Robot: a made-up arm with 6 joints.
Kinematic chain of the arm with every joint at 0, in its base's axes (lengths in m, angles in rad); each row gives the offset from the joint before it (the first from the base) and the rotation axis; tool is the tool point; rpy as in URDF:
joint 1: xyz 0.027 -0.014 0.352 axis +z
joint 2: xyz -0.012 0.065 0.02 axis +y
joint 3: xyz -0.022 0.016 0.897 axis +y
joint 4: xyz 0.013 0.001 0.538 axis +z
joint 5: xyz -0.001 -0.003 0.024 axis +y
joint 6: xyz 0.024 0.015 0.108 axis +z
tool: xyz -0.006 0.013 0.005 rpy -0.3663 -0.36 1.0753
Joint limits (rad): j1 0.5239..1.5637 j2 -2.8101..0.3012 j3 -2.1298..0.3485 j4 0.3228..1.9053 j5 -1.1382..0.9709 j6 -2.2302..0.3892
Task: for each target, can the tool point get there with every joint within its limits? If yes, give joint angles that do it. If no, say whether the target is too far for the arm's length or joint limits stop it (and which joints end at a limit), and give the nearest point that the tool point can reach.
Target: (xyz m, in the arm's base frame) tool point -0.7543 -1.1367 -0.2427
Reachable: yes | joints 1.0695 -1.7010 -0.7031 1.0959 0.2504 -1.2450
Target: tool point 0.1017 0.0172 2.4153
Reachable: no: too far | nearest point 0.0481 0.0678 1.9477 | short by 0.473 m
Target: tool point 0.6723 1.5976 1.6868
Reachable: no: too far | nearest point 0.2895 0.6415 1.6798 | short by 1.030 m
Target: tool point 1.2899 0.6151 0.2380
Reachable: no: joint limits stop it (at a limit: joint 1, joint 2, joint 3) | nearest point 0.3164 0.2293 -0.3123 | short by 1.183 m
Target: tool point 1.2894 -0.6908 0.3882
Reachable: no: joint limits stop it (at a limit: joint 1, joint 3, joint 5, joint 6) | nearest point 0.0390 -0.8177 0.3916 | short by 1.257 m
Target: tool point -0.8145 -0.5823 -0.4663
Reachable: yes | joints 0.7307 -1.7563 -1.2890 0.7410 0.2892 -1.8337
